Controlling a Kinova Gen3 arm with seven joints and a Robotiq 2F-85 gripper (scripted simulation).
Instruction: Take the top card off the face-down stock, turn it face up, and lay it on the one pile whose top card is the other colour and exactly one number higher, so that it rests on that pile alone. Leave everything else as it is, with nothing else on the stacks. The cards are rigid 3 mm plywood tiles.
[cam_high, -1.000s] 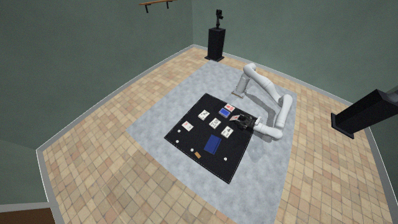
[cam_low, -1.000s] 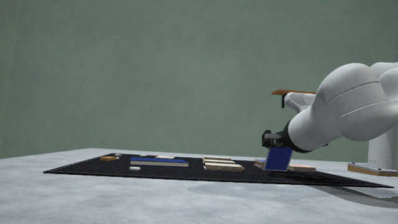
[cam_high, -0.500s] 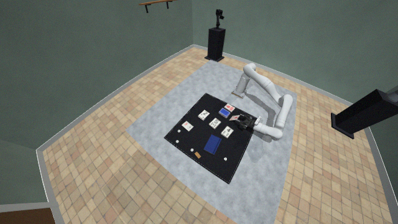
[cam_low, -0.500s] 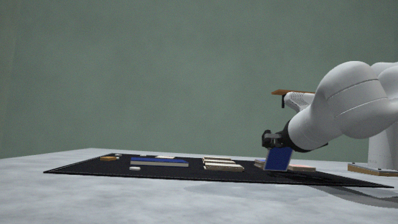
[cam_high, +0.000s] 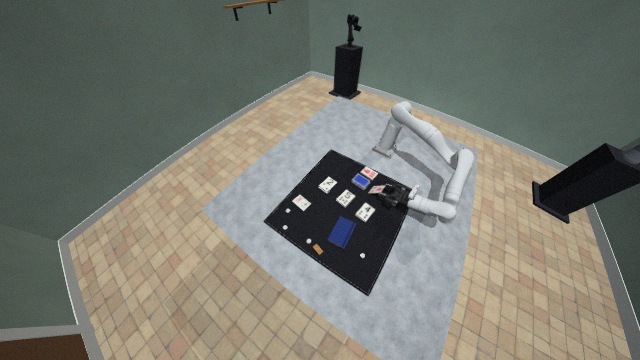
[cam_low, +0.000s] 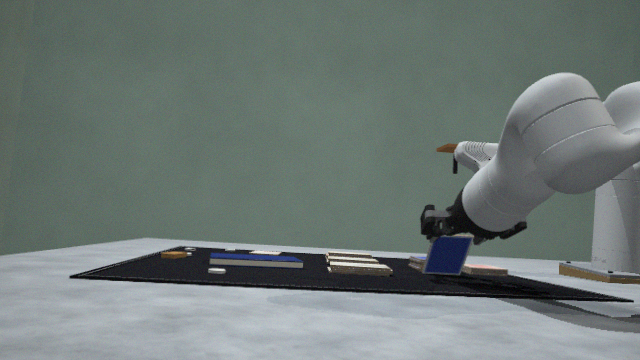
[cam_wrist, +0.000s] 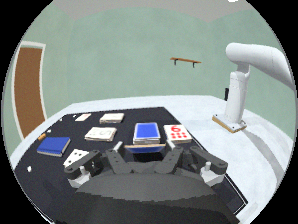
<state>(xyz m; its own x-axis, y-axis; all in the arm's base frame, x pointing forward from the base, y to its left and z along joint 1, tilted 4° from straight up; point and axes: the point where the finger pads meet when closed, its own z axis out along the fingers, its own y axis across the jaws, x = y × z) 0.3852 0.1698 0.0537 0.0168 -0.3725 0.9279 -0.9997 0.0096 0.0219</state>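
Now: hand 40 mm to the left of the blue-backed card and 30 mm above it.
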